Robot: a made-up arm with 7 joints. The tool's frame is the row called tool.
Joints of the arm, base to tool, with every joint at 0 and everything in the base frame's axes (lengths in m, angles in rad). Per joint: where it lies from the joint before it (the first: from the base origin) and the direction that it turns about. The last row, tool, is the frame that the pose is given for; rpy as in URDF.
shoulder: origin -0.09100 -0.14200 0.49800 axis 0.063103 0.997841 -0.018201
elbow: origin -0.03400 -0.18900 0.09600 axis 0 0 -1
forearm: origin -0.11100 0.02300 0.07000 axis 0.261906 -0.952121 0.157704
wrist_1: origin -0.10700 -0.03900 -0.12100 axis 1 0 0
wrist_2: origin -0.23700 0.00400 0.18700 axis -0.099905 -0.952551 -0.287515
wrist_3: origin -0.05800 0.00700 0.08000 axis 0 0 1
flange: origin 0.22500 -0.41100 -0.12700 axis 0 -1 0
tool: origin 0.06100 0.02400 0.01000 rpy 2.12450 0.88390 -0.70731
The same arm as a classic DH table. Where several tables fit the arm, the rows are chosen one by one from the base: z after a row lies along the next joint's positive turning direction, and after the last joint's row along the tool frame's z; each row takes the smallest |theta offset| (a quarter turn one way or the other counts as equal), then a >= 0, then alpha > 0; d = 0 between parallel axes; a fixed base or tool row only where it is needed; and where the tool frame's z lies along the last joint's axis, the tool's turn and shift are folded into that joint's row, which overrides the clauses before.
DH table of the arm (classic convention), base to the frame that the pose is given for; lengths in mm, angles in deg. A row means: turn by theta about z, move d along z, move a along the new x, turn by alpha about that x. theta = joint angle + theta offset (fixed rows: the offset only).
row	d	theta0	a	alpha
base (fixed)	495.3	-3.62	-81.9	-91.04
shoulder	-338.3	0	-22	-88.96
elbow	-170.8	-19	-100.9	-99.07
forearm	-32.9	87.52	-125.7	74.82
wrist_1	-354.9	26.2	177.9	-95.73
wrist_2	-59.1	-88.27	-58.4	-106.71
wrist_3	-47.3	5.99	225	90
flange	412	-68.85	12.7	67.52
tool (fixed)	-65.5	26.48	0	0

